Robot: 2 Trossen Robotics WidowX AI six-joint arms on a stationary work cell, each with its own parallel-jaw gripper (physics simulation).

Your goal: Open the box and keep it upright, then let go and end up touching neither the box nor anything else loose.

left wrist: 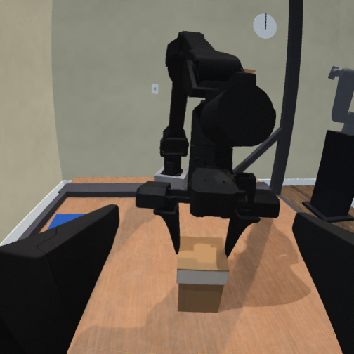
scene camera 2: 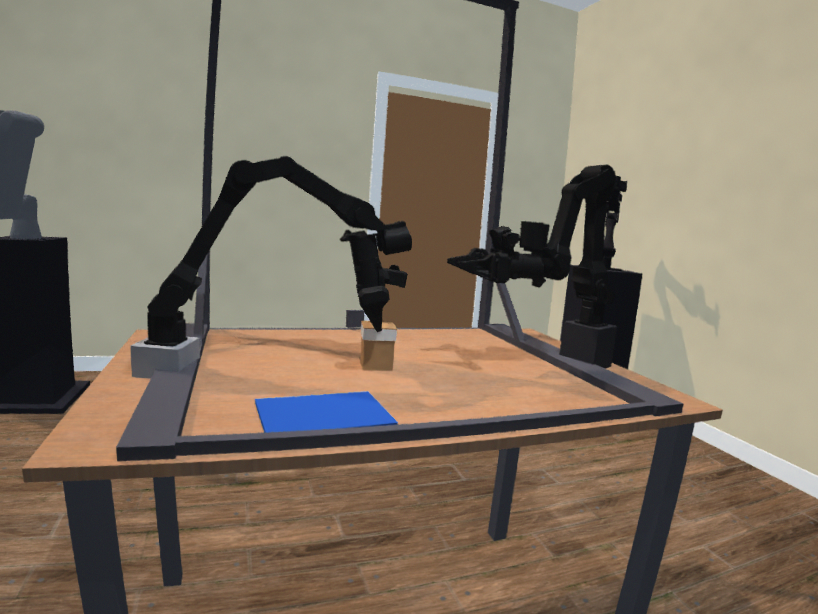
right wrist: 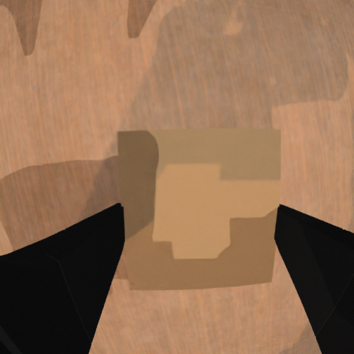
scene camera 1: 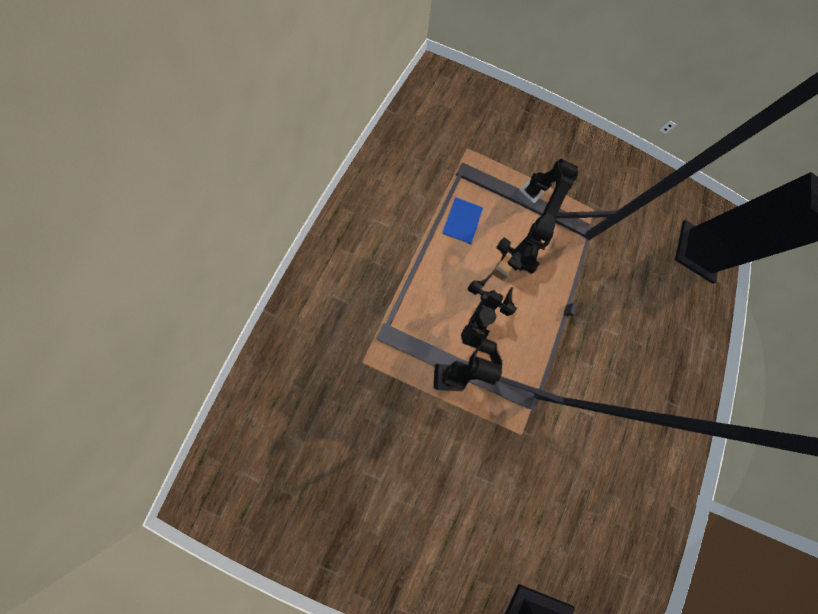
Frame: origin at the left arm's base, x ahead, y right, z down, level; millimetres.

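Where they show: left gripper, between the fingertips: (scene camera 2: 452,262) (scene camera 1: 502,280); right gripper, between the fingertips: (scene camera 2: 377,327) (scene camera 1: 507,265); left arm's base, origin of its link: (scene camera 2: 590,323) (scene camera 1: 450,377); right arm's base, origin of its link: (scene camera 2: 166,341) (scene camera 1: 532,190).
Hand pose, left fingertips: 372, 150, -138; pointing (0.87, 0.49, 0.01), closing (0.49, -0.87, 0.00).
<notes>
Each offset is from my left fingertips to the centre of the thing, as dx, dy, dz. "*": to the spot under its first point. Level surfaces: height alone.
A small tan box (scene camera 1: 504,269) (scene camera 2: 377,355) (left wrist: 199,298) stands upright mid-table. Its lid @[+125, +90, +163] (scene camera 2: 376,335) (left wrist: 202,276) (right wrist: 200,150), tan on top with a white band around its side, sits level over the body and is closed. My right gripper (scene camera 2: 379,328) (left wrist: 201,255) (right wrist: 200,213) points down from above, shut on the box, with a fingertip against each of two opposite sides of the lid. My left gripper (scene camera 1: 502,278) (scene camera 2: 449,261) is open and empty, level and well above the table, to the right of the box in scene camera 2. The box's inside is hidden.
A blue mat @[+369, -96, +242] (scene camera 1: 462,220) (scene camera 2: 323,413) (left wrist: 67,219) lies flat near the table's edge closest to scene camera 2. A dark frame (scene camera 2: 284,436) runs around the table top @[dz +246] (scene camera 2: 72,449), and its posts @[* -428, +246, -526] (scene camera 2: 508,85) rise behind.
</notes>
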